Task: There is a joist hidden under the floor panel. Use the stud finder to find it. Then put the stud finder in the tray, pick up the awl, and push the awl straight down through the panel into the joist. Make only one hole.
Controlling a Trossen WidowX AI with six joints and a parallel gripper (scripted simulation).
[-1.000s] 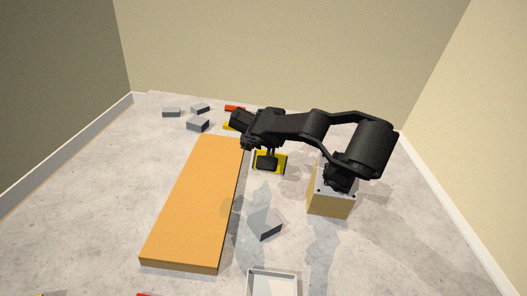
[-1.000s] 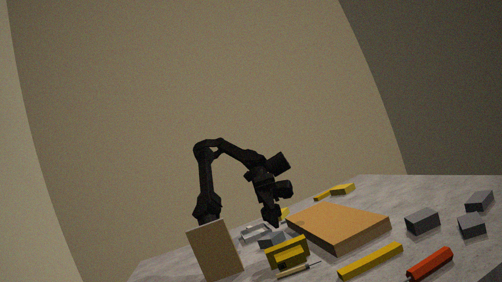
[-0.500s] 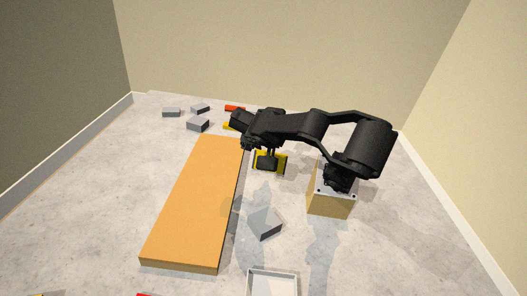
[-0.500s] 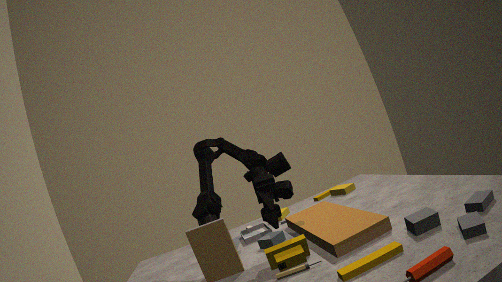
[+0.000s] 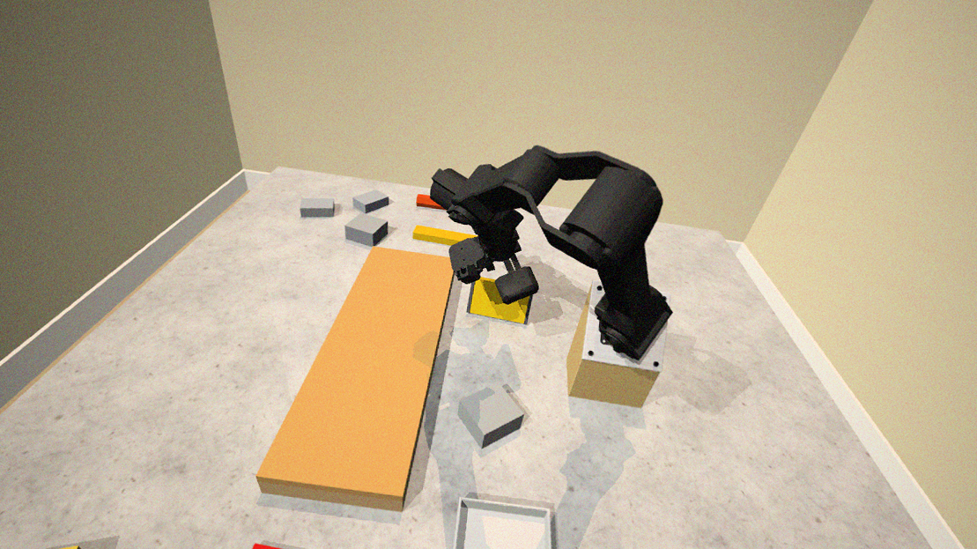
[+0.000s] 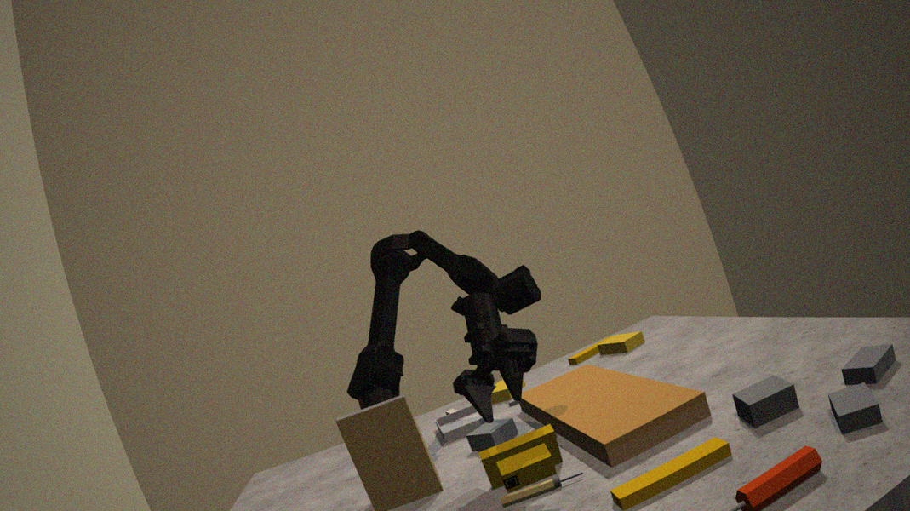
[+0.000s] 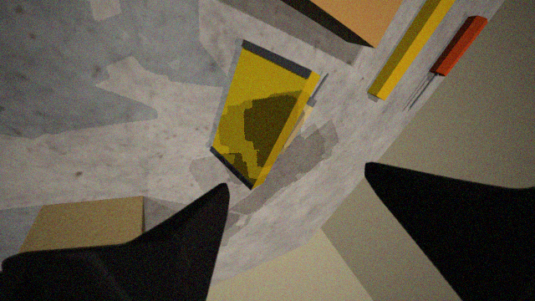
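Right now my gripper tip is 2 cm past the stud finder, 3 cm to the left of it and 9 cm above it. Also, from my gripper tip: square light: 3 cm behind, 5 cm to the right, 10 cm below; then white tray: 2 cm behind, 47 cm to the left, 10 cm below; then wooden-handled awl: 1 cm ahead, 10 cm to the right, 11 cm below.
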